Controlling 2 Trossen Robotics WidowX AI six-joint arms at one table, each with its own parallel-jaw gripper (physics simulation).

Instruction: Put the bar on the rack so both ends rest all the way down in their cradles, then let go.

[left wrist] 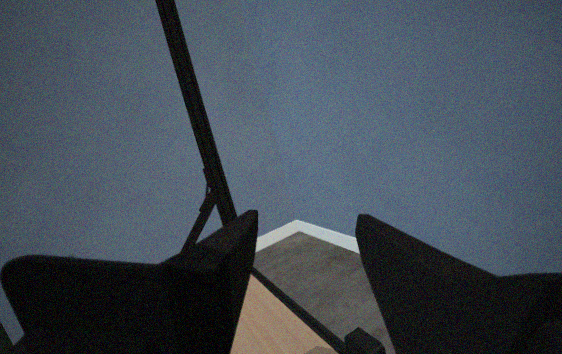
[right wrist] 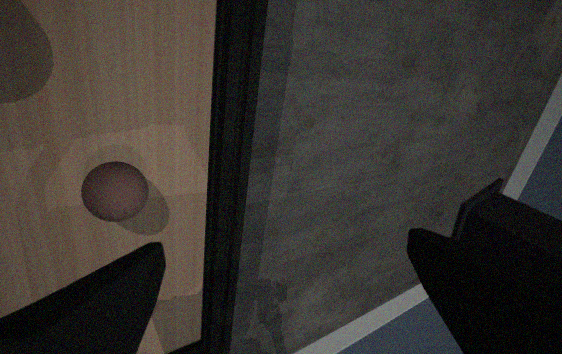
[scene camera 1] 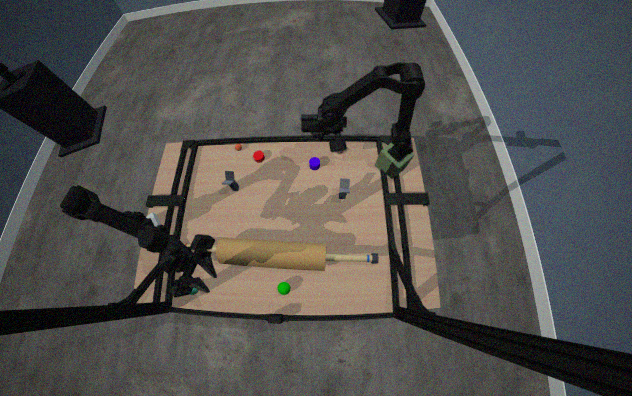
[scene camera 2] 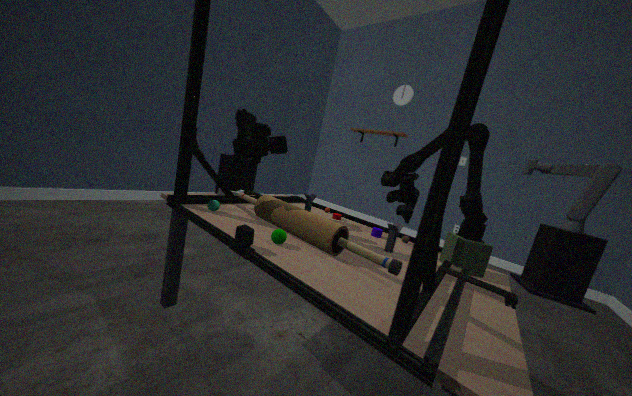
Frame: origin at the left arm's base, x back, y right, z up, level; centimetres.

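Where they show: left gripper, fingertip midpoint: (left wrist: 307, 221) (scene camera 1: 212, 284) (scene camera 2: 264, 142); right gripper, fingertip midpoint: (right wrist: 288, 246) (scene camera 2: 409, 217); left arm's base, link origin: (scene camera 2: 231, 189); right arm's base, link origin: (scene camera 1: 398, 152) (scene camera 2: 469, 238).
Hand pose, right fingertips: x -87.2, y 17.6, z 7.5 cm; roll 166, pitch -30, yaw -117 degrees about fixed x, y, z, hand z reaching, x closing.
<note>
Each offset is from my right fingertips to the top centre of the thing.
The bar (scene camera 1: 272, 254) (scene camera 2: 310, 227), a pale rod with a thick tan sleeve, lies on the table in front of the rack. Its right end has a blue band and dark cap; its left end is partly hidden behind the left gripper in scene camera 1. The rack's two grey cradles, left (scene camera 1: 230, 181) (scene camera 2: 309, 202) and right (scene camera 1: 344, 188) (scene camera 2: 391, 238), stand apart and empty. My left gripper (scene camera 1: 212, 283) (left wrist: 307, 221) is part-way open and empty, above the table near the bar's left end. My right gripper (scene camera 2: 407, 217) (right wrist: 288, 246) is wide open and empty above the back edge.
A green ball {dx +53.4, dy +35.6, dz -6.3 cm} (scene camera 1: 284, 288) (scene camera 2: 279, 236) lies in front of the bar, a teal ball {dx +82.2, dy +15.4, dz -6.6 cm} (scene camera 1: 194, 290) (scene camera 2: 213, 205) at front left. Behind the cradles are a red disc {dx +30.3, dy -15.3, dz -8.5 cm} (scene camera 1: 258, 156) and a purple piece {dx +13.8, dy +3.2, dz -7.6 cm} (scene camera 1: 314, 163). A brownish ball {dx +1.2, dy +4.6, dz -7.8 cm} (right wrist: 115, 191) lies near the back edge.
</note>
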